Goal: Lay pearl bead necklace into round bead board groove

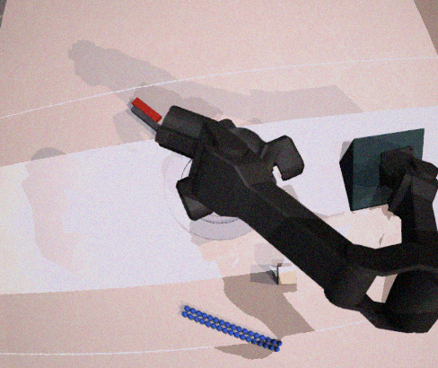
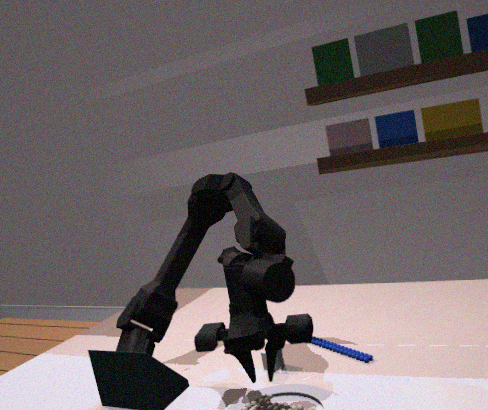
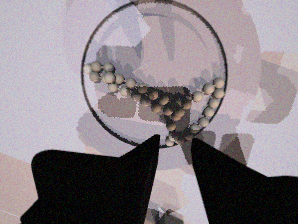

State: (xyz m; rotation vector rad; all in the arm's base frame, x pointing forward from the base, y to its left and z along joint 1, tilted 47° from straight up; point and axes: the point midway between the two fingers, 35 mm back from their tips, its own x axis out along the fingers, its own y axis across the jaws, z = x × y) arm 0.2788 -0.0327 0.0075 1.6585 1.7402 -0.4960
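Right now the round bead board is 30 mm ahead of my gripper tip, 30 mm to the right of it and 40 mm below it. Round my gripper tip: small beige cube: 50 mm behind, 150 mm to the left, 30 mm below; then grey block: 140 mm ahead, 200 mm to the right, 50 mm below.
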